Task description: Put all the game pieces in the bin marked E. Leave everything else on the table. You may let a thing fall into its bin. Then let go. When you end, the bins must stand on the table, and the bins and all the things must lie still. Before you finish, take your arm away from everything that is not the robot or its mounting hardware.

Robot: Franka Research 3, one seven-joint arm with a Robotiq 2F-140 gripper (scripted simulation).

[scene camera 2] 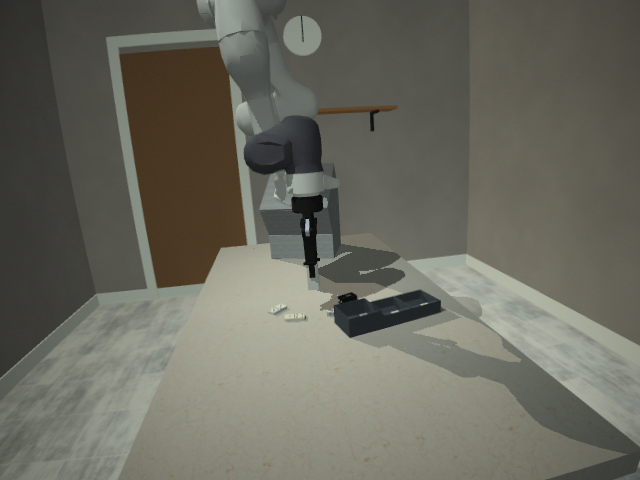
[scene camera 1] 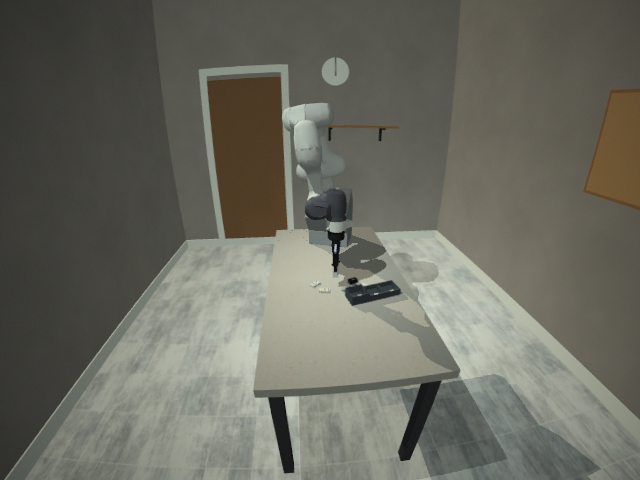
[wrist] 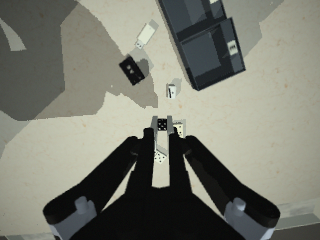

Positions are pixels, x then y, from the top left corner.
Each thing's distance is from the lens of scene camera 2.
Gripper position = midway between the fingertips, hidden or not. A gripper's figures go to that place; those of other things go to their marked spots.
my gripper [scene camera 2: 313, 287]: 0.92 m
dark three-compartment bin [scene camera 2: 360, 325]: 0.82 m
